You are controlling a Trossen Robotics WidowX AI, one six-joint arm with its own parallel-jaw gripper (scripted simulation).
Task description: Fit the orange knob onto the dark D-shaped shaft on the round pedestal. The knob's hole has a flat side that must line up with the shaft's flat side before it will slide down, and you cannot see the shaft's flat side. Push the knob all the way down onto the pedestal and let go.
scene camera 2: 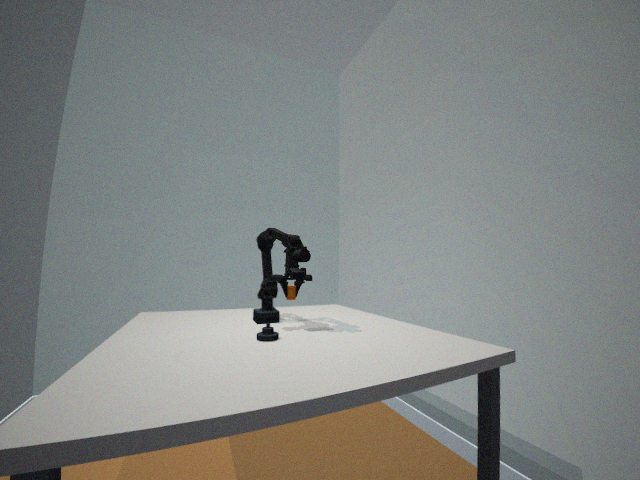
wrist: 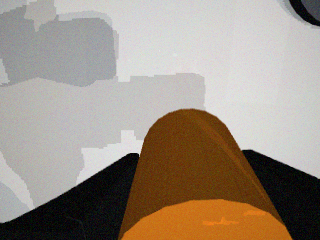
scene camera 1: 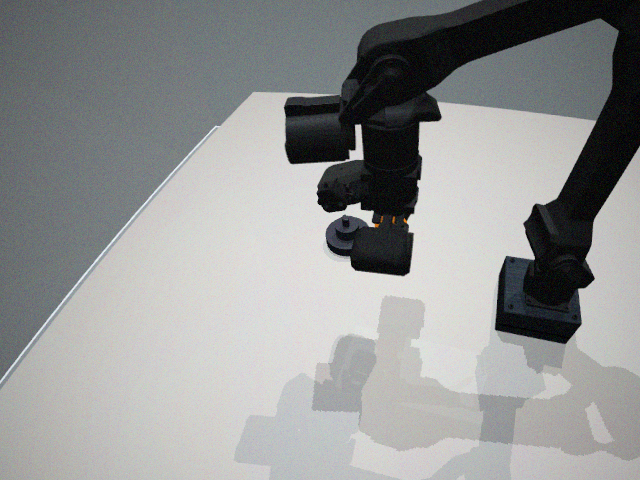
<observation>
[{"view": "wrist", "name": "my gripper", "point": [189, 162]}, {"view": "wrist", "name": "orange knob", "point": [191, 171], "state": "held by my gripper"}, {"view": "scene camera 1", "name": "my gripper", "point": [390, 251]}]
</observation>
